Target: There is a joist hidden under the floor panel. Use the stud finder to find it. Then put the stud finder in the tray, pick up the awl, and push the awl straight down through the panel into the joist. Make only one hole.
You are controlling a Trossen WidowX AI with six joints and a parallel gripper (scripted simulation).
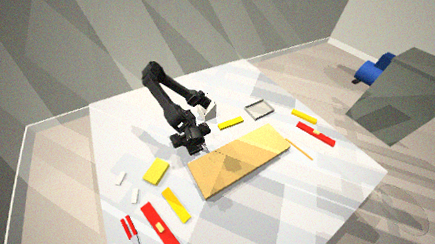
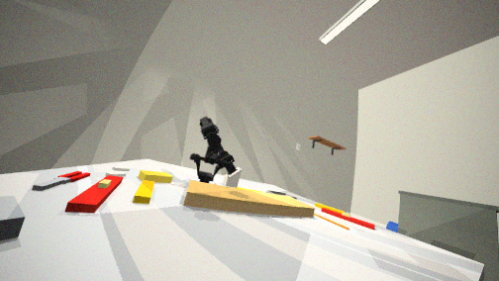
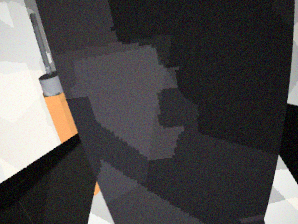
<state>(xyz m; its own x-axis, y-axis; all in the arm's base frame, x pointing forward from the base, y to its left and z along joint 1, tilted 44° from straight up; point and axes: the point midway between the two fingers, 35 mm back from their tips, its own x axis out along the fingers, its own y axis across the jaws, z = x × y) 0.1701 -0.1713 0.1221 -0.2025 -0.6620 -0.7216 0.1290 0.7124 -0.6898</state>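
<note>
Right now my gripper tip is 10 mm short of the awl, 70 mm to the right of it and 40 mm above it. Round my gripper tip: stud finder 10 mm behind, 20 mm below; orange pencil 350 mm ahead, 470 mm to the left, 50 mm below; grey-framed tray 10 mm ahead, 510 mm to the left, 40 mm below.
</note>
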